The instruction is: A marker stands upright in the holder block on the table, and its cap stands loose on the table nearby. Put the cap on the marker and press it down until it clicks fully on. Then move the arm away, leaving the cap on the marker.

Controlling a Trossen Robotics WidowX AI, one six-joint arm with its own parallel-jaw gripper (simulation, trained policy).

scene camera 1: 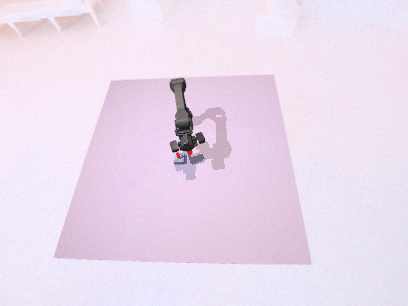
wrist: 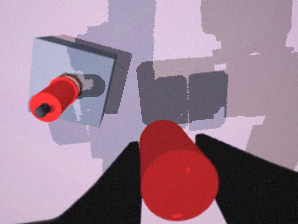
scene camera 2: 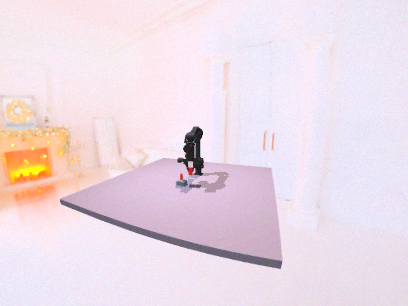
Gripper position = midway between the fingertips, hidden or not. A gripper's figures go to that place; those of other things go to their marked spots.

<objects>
The gripper (wrist: 167, 145): 11 cm from the lens. A red cap (wrist: 175, 174): 8 cm from the lens.
</objects>
